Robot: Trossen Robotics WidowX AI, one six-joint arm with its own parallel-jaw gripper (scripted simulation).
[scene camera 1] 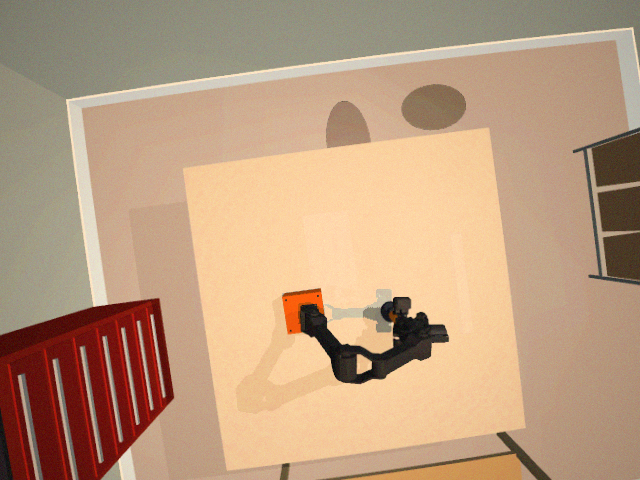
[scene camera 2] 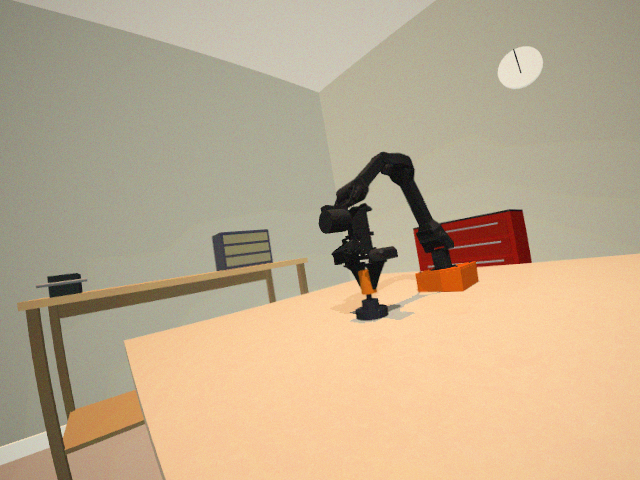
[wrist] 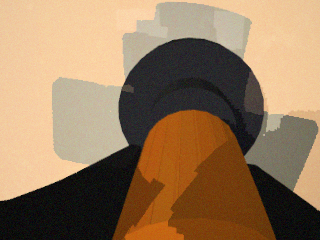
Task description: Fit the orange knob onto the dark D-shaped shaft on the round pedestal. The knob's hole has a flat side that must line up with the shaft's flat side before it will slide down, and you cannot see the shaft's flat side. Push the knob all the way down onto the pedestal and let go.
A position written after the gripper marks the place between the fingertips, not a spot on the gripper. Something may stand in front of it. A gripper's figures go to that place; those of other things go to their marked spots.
Labels:
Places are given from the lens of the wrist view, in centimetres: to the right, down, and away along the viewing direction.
gripper (wrist: 191, 165): 1, 2, 10
orange knob (wrist: 191, 171): 1, 1, 6
dark round pedestal (wrist: 189, 74): 2, -2, 13
The marked spots on the dark round pedestal and the orange knob are 8 cm apart.

